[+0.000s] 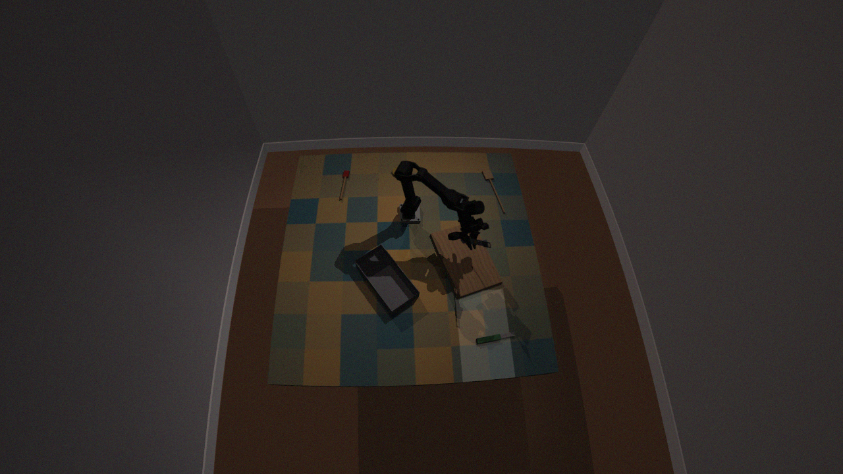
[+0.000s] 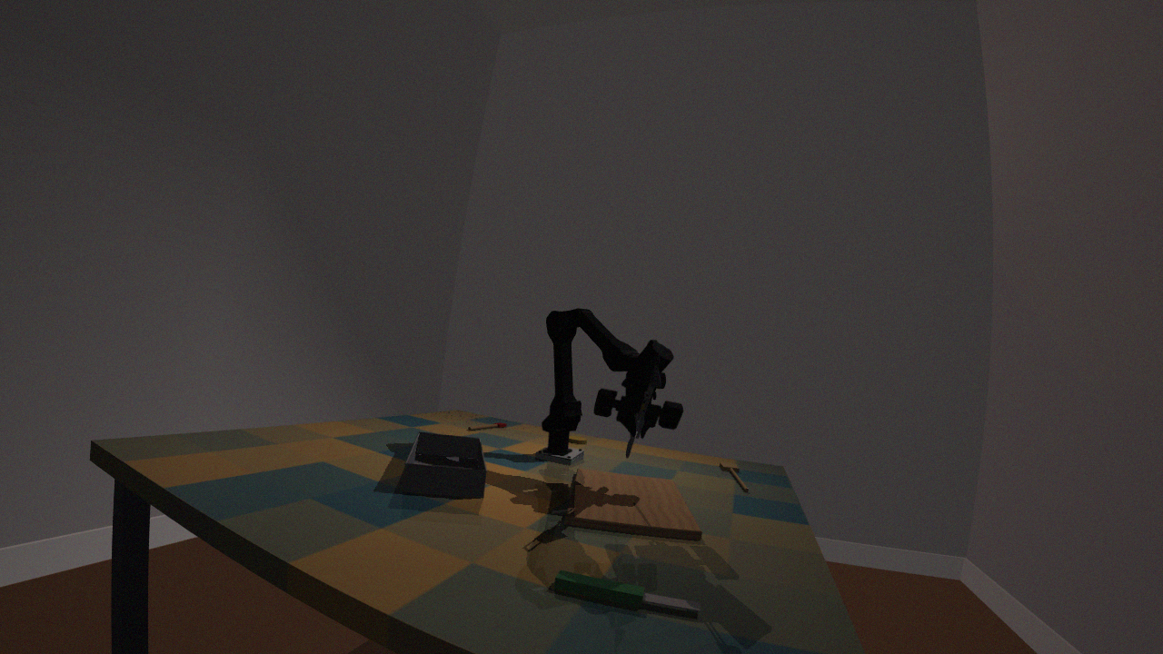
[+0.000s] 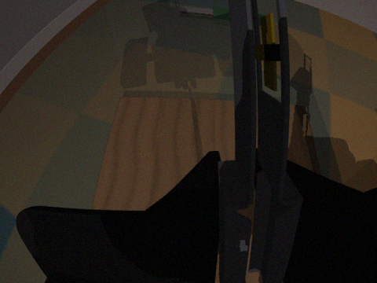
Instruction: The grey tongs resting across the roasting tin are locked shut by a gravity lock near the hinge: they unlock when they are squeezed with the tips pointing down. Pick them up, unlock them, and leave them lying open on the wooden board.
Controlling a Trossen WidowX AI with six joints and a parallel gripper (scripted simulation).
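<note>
Right now my gripper tip is 30 mm past the wooden board, 10 mm to the left of it and 140 mm above it. The rest, counted from my gripper tip: red-tipped stick: 500 mm behind, 650 mm to the right, 140 mm below; roasting tin: 90 mm ahead, 390 mm to the right, 120 mm below; yellow disc: 570 mm behind, 340 mm to the right, 140 mm below.
</note>
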